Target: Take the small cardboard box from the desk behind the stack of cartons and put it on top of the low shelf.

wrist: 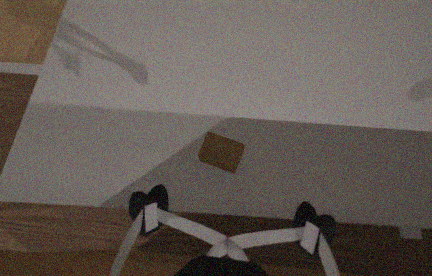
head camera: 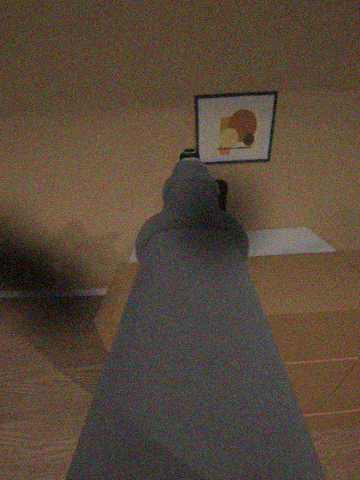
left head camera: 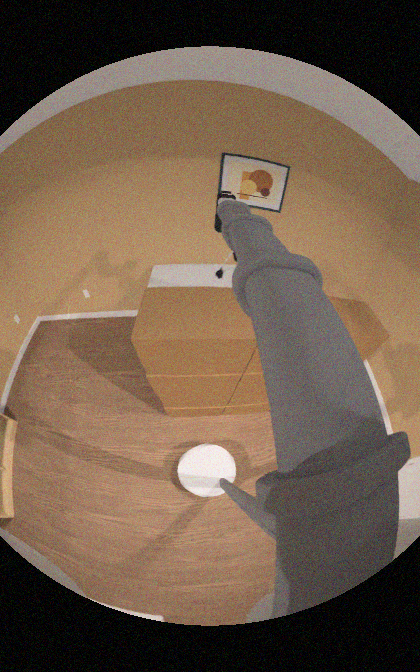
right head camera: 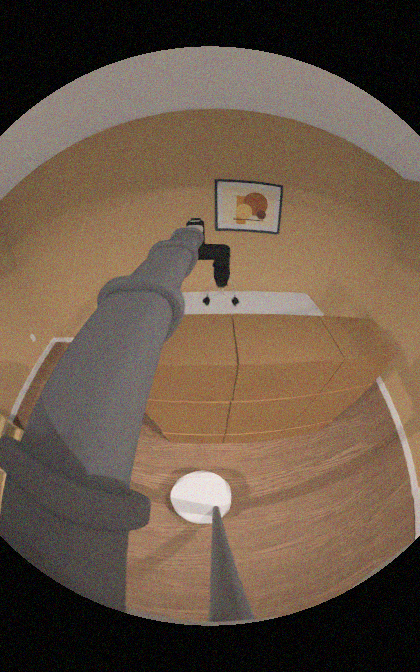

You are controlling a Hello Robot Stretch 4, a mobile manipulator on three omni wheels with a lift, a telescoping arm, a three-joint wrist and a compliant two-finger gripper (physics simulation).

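Frame: origin at the robot's base, x up, y left, z back, level; centimetres.
Where they show: gripper, fingertip midpoint: (wrist: 229,209).
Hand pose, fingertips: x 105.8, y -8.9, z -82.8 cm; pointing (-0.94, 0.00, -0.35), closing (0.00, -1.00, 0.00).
After its pixels a point has its place.
The small brown cardboard box (wrist: 221,153) @(x 74.3, y -6.1, z -99.0 cm) lies on the white desk (wrist: 300,55) @(x 69.2, y -24.4, z -132.4 cm) (head camera: 290,241) @(x 69.2, y -77.1, z -145.2 cm) (left head camera: 175,276) (right head camera: 280,303), partly at a shadow's edge in the wrist view. It does not show in the head views. My gripper (wrist: 229,209) @(x 105.8, y -8.9, z -82.8 cm) (right head camera: 221,300) is open, with its two dark fingertips wide apart and nothing between them. It points down over the desk, and the box shows above the gap between the fingertips in the wrist view, apart from them. The stack of cartons (head camera: 310,285) @(x 105.3, y -38.2, z -58.3 cm) (left head camera: 195,315) (right head camera: 290,340) stands in front of the desk. I cannot identify the low shelf.
My grey arm reaches over the cartons and hides part of them. A framed picture (head camera: 236,127) @(x 151.0, y -33.2, z -166.1 cm) (left head camera: 254,182) (right head camera: 248,206) hangs on the wall behind. A round white object (left head camera: 206,465) (right head camera: 200,492) stands before the cartons. Light wooden furniture (left head camera: 7,465) shows at the left edge.
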